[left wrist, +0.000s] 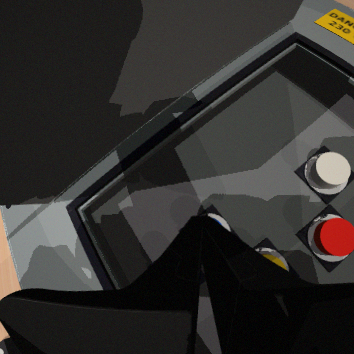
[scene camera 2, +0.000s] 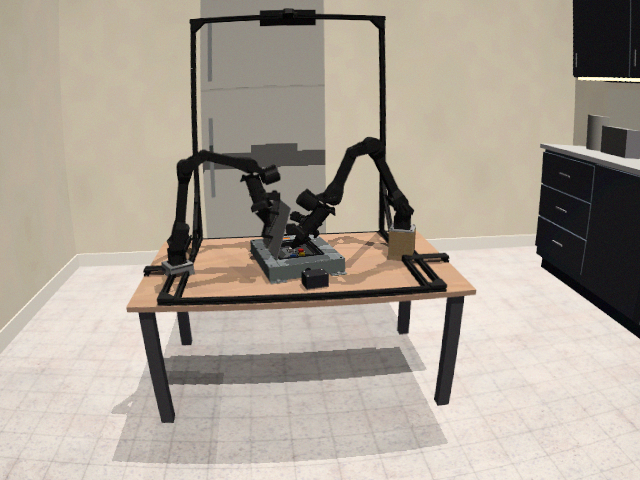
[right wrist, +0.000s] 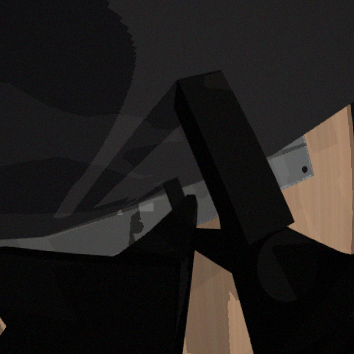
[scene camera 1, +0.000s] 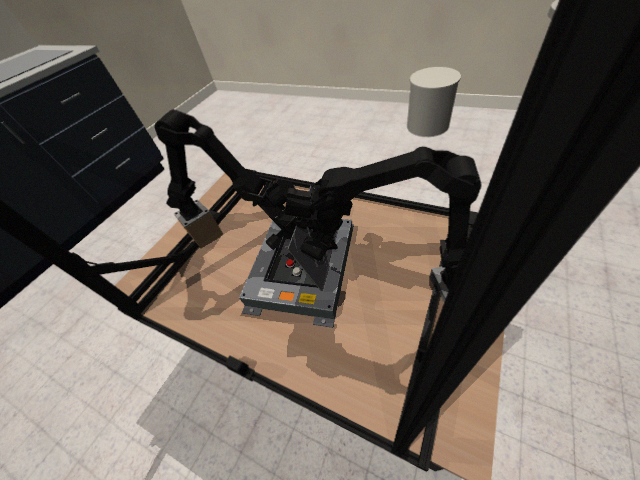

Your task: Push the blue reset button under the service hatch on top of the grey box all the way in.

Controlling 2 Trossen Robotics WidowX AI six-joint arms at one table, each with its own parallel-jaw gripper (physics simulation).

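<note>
The grey box (scene camera 1: 344, 252) (scene camera 2: 294, 269) (left wrist: 42, 225) sits mid-table. Its dark service hatch (scene camera 1: 314, 272) (scene camera 2: 277, 229) stands tilted up. My right gripper (scene camera 1: 313, 238) (scene camera 2: 270, 211) is shut on the hatch's black handle (right wrist: 232, 158) and holds it raised. My left gripper (left wrist: 199, 223) (scene camera 2: 296, 240) is shut and empty, with its tips down in the open recess. A yellow button (left wrist: 275, 258), a red button (left wrist: 333, 237) (scene camera 1: 290, 262) and a white button (left wrist: 331, 168) (scene camera 1: 296, 271) lie beside it.
A tan block (scene camera 1: 205, 229) (scene camera 2: 401, 243) stands at the left arm's base. A small black box (scene camera 2: 314, 277) sits on the table's frame rail. A black frame post (scene camera 1: 509, 238) crosses scene camera 1. A grey bin (scene camera 1: 432, 101) and dark drawers (scene camera 1: 109, 138) stand on the floor.
</note>
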